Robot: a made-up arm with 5 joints. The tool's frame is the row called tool.
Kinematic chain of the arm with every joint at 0, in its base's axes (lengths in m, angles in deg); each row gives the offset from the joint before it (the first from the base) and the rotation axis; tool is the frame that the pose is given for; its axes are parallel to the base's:
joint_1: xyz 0 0 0.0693 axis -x
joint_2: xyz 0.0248 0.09 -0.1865 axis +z
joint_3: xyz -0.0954 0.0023 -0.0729 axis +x
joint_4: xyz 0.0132 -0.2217 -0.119 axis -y
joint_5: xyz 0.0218 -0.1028 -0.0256 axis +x
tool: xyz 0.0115 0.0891 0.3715
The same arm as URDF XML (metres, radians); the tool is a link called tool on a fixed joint. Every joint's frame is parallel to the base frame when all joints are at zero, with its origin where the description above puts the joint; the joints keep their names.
<robot name="arm">
<joint name="tool_joint" type="fixed"><parent link="link5"/><child link="tool"/><origin xyz="0.0115 0.0891 0.3715"/></joint>
<joint name="joint_5" type="continuous"><parent link="link4"/><child link="link5"/><origin xyz="0.0218 -0.1028 -0.0256"/><axis xyz="1 0 0"/></joint>
<joint name="joint_4" type="continuous"><parent link="link3"/><child link="link4"/><origin xyz="0.0132 -0.2217 -0.119"/><axis xyz="0 -1 0"/></joint>
<joint name="joint_3" type="continuous"><parent link="link2"/><child link="link3"/><origin xyz="-0.0954 0.0023 -0.0729"/><axis xyz="1 0 0"/></joint>
<joint name="joint_2" type="continuous"><parent link="link1"/><child link="link2"/><origin xyz="0.0248 0.09 -0.1865"/><axis xyz="0 0 1"/></joint>
<joint name="joint_1" type="continuous"><parent link="base"/><child link="link1"/><origin xyz="0 0 0.0693"/><axis xyz="-1 0 0"/></joint>
<link name="base"/>
<link name="link1"/>
<link name="link2"/>
<link name="link3"/>
<link name="link4"/>
<link name="link5"/>
<link name="tool"/>
</robot>

